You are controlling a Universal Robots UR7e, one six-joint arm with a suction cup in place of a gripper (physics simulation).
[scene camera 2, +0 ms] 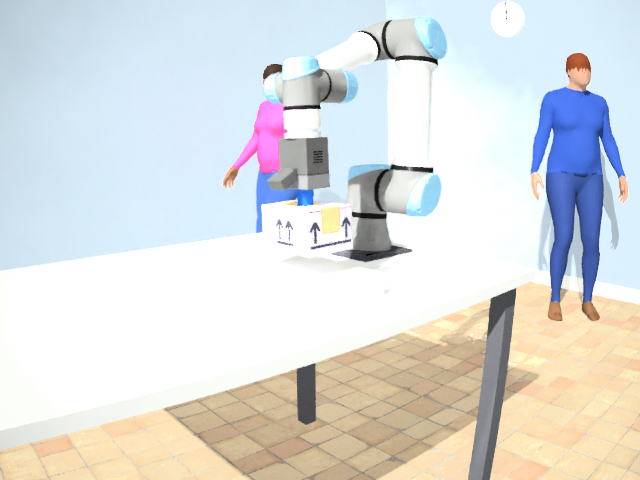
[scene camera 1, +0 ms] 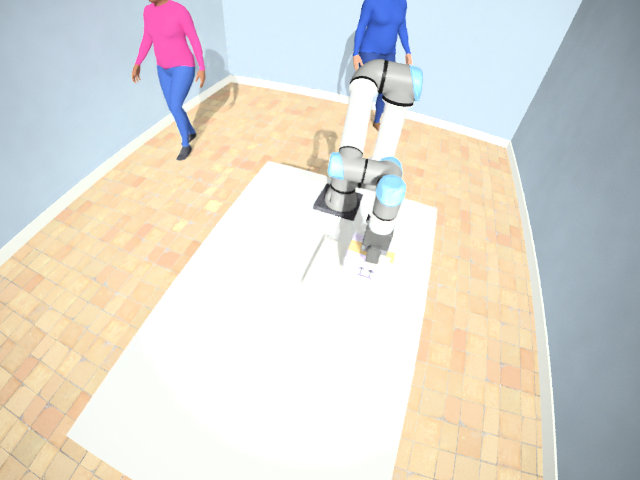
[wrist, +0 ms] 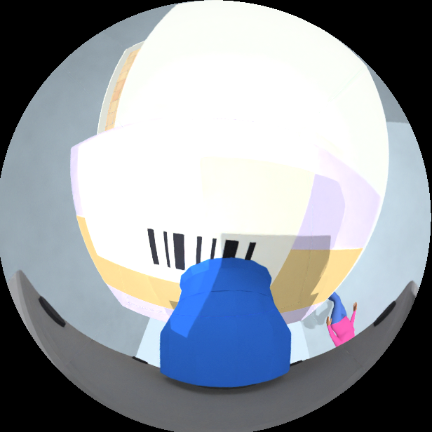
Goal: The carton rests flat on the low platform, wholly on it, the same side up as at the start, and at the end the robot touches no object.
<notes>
In view: the suction cup (wrist: 225,330) and a white carton (scene camera 2: 326,227).
The white carton is seen too in scene camera 1 (scene camera 1: 354,264) and in the wrist view (wrist: 152,197).
</notes>
